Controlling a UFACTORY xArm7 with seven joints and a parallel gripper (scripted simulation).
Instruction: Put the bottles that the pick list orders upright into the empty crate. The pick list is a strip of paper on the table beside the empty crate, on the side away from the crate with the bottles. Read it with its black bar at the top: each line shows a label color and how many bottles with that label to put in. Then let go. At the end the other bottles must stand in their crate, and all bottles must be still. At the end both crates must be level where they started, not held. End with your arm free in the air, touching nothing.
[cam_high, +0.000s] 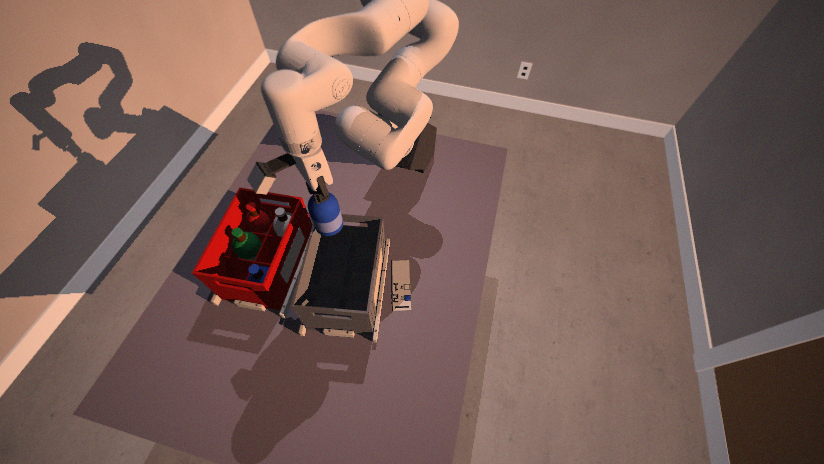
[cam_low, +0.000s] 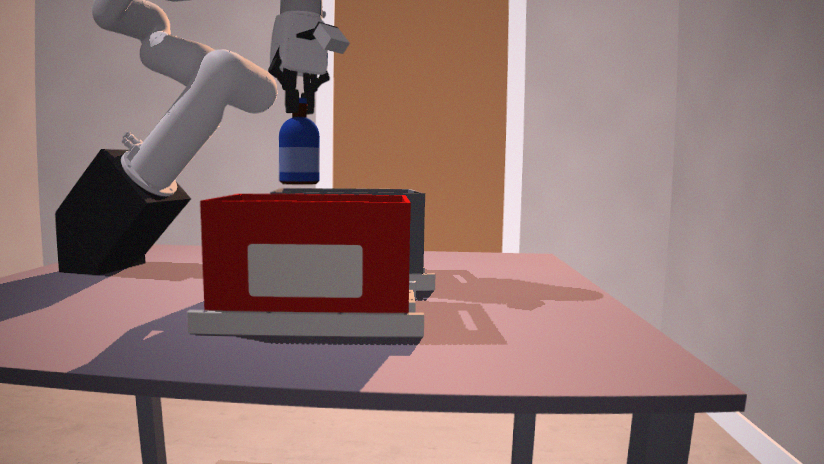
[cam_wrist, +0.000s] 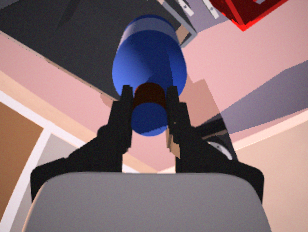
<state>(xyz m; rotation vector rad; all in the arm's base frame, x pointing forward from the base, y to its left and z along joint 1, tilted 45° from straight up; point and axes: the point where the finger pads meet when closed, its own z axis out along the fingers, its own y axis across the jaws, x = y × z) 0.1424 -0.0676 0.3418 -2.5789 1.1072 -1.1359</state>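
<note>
My hand is 25 cm above the grey crate, 9 cm short of it and 4 cm to the right of it. From my hand the other things lie so: red bottle 25 cm below, 23 cm to the right, 6 cm behind; then white bottle 25 cm below, 15 cm to the right, 5 cm behind; then red crate 25 cm below, 20 cm to the right, 3 cm ahead.
</note>
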